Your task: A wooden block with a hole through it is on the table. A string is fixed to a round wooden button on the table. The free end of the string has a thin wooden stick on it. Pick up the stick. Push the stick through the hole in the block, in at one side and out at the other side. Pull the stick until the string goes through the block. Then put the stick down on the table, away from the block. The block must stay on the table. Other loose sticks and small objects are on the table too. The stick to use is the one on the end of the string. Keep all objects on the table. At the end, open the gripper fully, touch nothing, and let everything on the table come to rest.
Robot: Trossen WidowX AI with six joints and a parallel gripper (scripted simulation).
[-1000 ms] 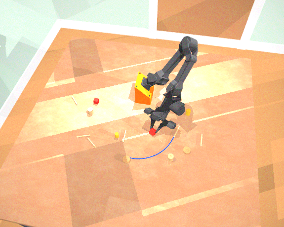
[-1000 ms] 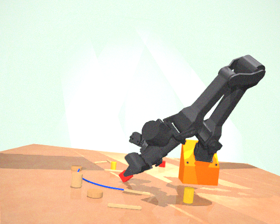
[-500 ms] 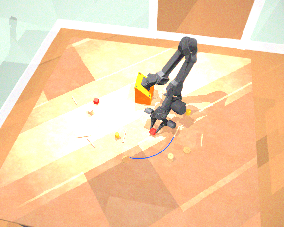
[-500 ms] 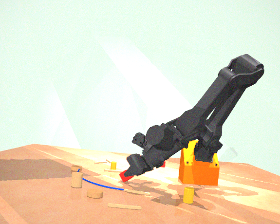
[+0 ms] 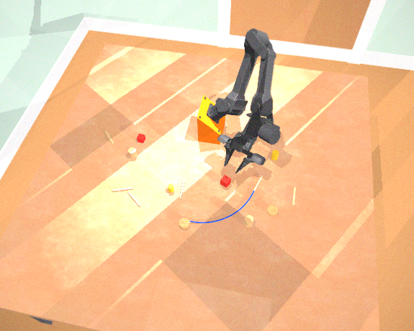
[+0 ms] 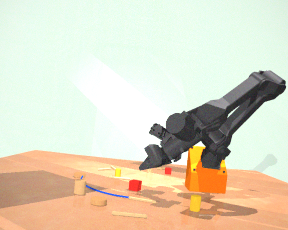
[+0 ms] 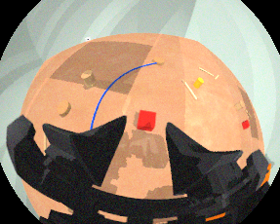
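Now: the red cube 60 mm below my gripper tip, 20 mm ahead of it and 10 mm to the right of it. Also, from my gripper tip: loose stick: 250 mm to the left, 70 mm below; then thin wooden stick: 110 mm to the left, 70 mm below, 10 mm ahead; then round wooden button: 220 mm ahead, 120 mm to the right, 70 mm below.
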